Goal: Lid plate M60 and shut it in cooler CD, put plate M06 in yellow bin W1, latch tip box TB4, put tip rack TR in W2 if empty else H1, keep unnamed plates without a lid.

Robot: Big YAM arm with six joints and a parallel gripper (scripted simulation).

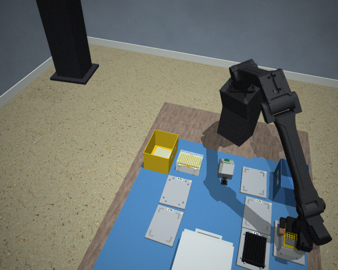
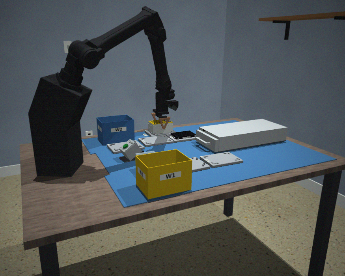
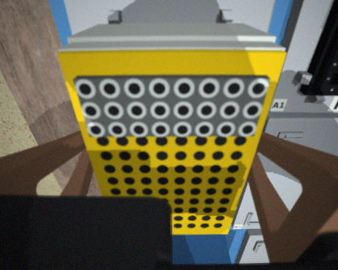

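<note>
My gripper is now 1 cm to the left of the tip rack TR, 1 cm below it and 1 cm past it. Also, from my hand: nest N3: 13 cm to the right, 10 cm behind, 4 cm below; then black plate: 15 cm to the right, 6 cm ahead, 3 cm below; then home nest H1: 4 cm below.
</note>
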